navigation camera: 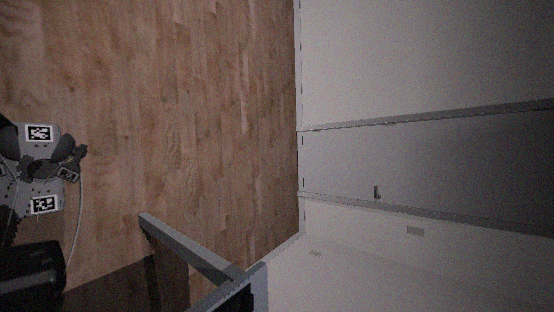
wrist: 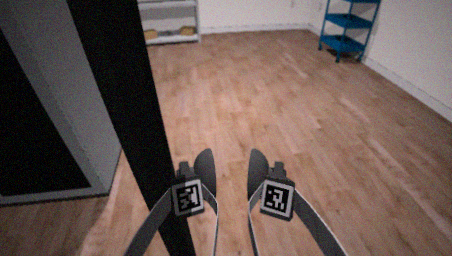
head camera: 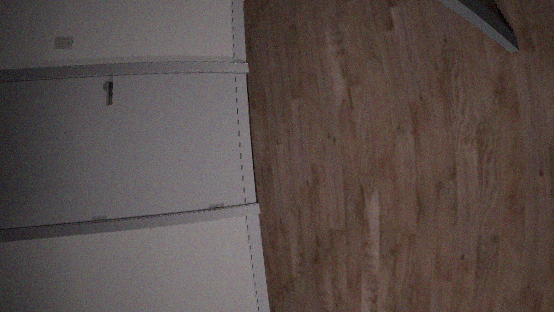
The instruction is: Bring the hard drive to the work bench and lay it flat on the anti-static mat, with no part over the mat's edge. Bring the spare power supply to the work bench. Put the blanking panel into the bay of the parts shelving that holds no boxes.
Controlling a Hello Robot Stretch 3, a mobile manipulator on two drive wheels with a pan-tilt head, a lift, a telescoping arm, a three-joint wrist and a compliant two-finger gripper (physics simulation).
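Seen in the pictures: gripper, fingertip midpoint: (navigation camera: 41, 132); robot's base, origin of the base link: (navigation camera: 43, 167).
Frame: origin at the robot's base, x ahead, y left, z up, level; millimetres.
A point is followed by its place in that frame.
My gripper (wrist: 230, 166) {z 879, x 12, y 81 mm} (navigation camera: 36, 143) {z 879, x 12, y 81 mm} is partly open, and its two fingertips stand apart with floor showing between them in the wrist view. A grey shelf unit (wrist: 198, 20) stands far off at the back left in the wrist view, with two tan boxes (wrist: 150, 34) (wrist: 187, 31) and a dark grey item between them on its lowest visible shelf. Its upper part is cut off. I cannot tell whether it is the parts shelving. The hard drive, spare power supply, blanking panel, work bench and anti-static mat cannot be made out.
A blue trolley (wrist: 345, 43) stands at the back right by the wall. A large grey cabinet-like frame (wrist: 92, 95) and a black bar (wrist: 125, 100) are left of my gripper. A grey beam (navigation camera: 185, 247) {z 575, x 312, y -298 mm} (head camera: 482, 27) {z 365, x 337, y -294 mm} juts over the floor. A closed door (head camera: 165, 145) {z 561, x 2004, y -88 mm} (navigation camera: 450, 155) {z 1437, x 2002, y -23 mm} stands in the pale wall.
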